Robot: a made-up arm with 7 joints.
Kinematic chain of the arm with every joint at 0, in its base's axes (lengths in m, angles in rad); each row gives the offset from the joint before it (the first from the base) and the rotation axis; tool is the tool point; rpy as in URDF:
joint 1: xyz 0 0 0.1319 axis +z
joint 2: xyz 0 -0.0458 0.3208 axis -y
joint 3: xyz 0 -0.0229 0.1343 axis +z
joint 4: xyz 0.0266 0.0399 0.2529 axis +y
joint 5: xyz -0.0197 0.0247 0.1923 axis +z
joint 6: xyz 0 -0.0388 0.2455 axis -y
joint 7: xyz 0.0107 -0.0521 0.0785 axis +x
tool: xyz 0 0 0 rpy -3.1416 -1.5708 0
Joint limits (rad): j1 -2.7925..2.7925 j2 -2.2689..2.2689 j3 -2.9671..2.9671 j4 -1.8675..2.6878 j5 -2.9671..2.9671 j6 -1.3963..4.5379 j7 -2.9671..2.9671
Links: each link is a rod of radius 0.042 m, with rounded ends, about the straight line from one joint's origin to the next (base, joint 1, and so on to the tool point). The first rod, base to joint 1, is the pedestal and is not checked.
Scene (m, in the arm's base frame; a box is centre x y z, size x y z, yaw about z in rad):
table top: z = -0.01
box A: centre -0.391 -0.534 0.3 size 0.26 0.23 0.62 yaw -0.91
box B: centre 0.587 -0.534 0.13 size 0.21 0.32 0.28 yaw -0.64
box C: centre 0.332 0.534 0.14 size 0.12 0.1 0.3 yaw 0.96
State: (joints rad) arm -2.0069 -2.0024 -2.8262 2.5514 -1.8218 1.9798 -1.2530
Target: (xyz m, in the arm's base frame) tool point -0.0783 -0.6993 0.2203
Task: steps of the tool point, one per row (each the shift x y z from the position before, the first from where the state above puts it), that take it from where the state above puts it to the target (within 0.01 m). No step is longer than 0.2 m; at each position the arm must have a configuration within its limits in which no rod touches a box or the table.
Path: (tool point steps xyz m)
1: 0.0306 -0.1172 0.0010
2: 0.0695 -0.0996 0.0035
3: 0.0986 -0.0680 0.0058
4: 0.1123 -0.0279 0.0073
5: 0.1091 0.0127 0.0082
6: 0.0099 -0.1343 -0.0435
7: -0.0188 -0.1193 -0.1006
8: -0.0474 -0.0811 -0.1452
9: -0.0659 -0.0264 -0.1724

